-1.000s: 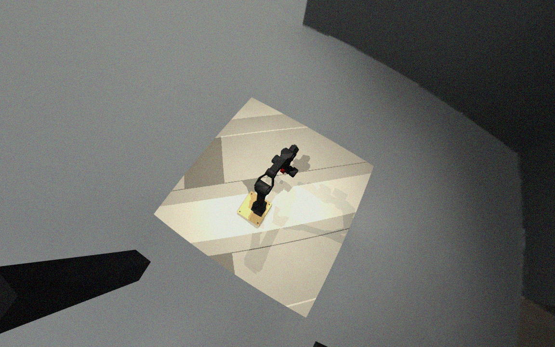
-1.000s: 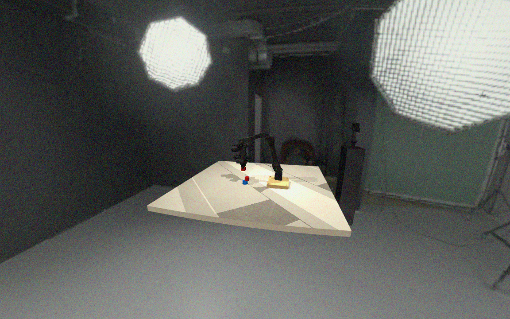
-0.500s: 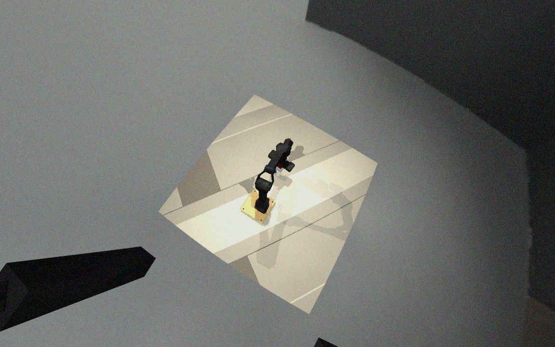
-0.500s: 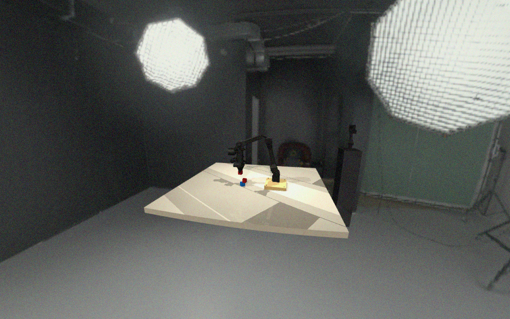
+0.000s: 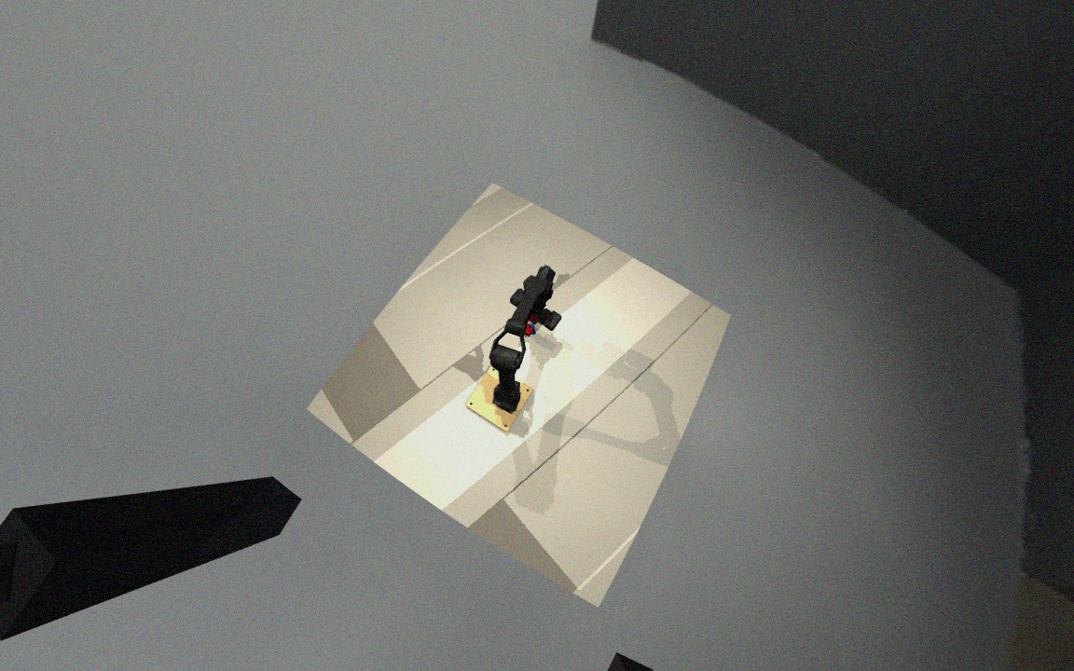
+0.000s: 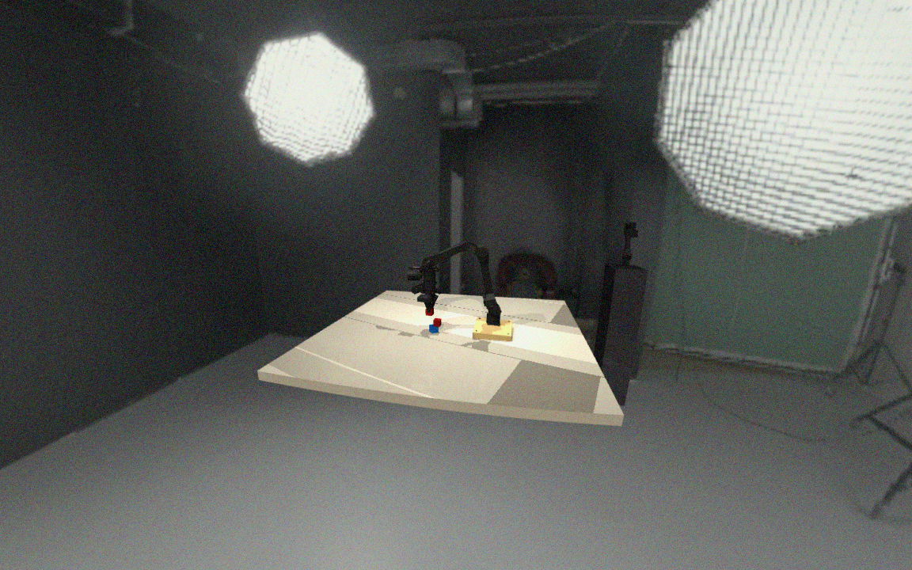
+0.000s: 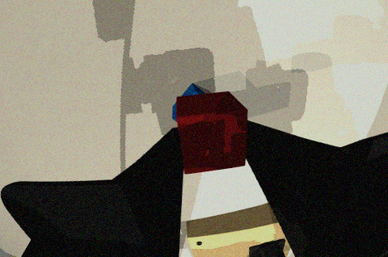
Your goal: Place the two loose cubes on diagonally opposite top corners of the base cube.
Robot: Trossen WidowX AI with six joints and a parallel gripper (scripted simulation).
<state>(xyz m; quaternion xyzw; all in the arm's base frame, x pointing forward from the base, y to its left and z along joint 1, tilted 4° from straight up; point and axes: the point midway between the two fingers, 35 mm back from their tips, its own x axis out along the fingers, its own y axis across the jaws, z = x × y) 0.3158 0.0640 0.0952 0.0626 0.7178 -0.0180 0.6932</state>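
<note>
Right now my gripper tip is 9 cm above the blue base cube and 2 cm past it.
</note>
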